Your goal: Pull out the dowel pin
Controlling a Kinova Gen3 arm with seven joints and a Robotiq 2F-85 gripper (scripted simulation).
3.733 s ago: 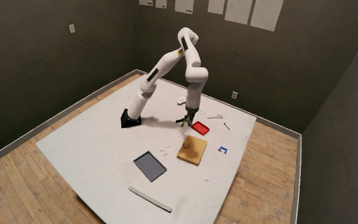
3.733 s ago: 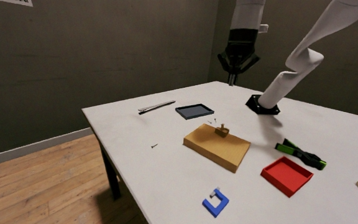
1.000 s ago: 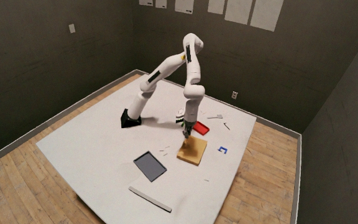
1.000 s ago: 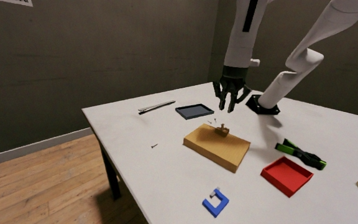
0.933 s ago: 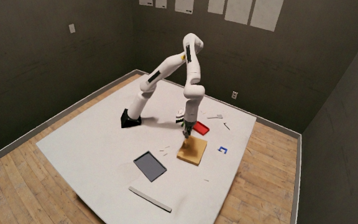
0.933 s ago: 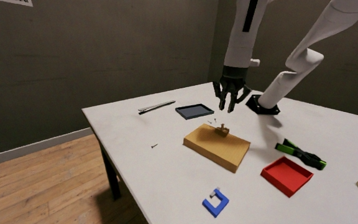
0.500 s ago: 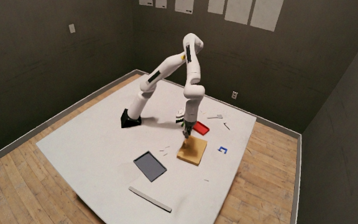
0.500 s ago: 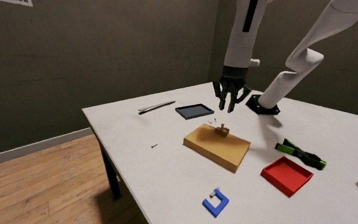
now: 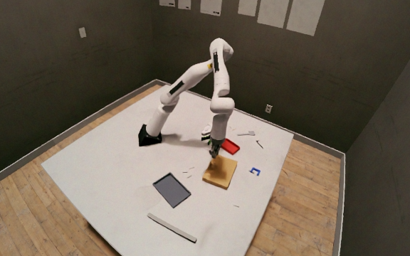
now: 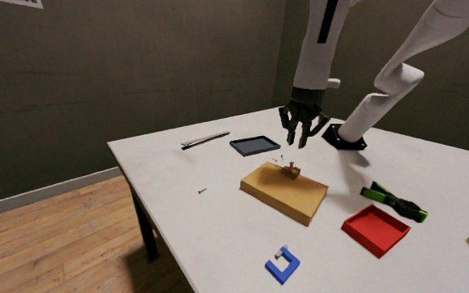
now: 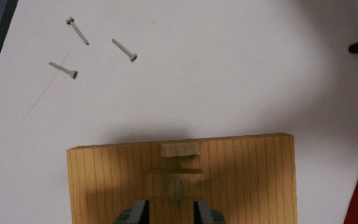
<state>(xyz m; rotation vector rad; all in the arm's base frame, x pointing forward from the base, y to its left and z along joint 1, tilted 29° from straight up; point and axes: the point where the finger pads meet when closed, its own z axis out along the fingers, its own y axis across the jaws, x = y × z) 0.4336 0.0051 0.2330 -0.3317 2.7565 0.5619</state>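
The dowel pin is 90 mm below my hand. The rest, counted from my hand: grey tray (260 mm to the right, 140 mm below, 60 mm behind); red tray (220 mm to the left, 140 mm below, 60 mm behind); small wooden block (110 mm below).
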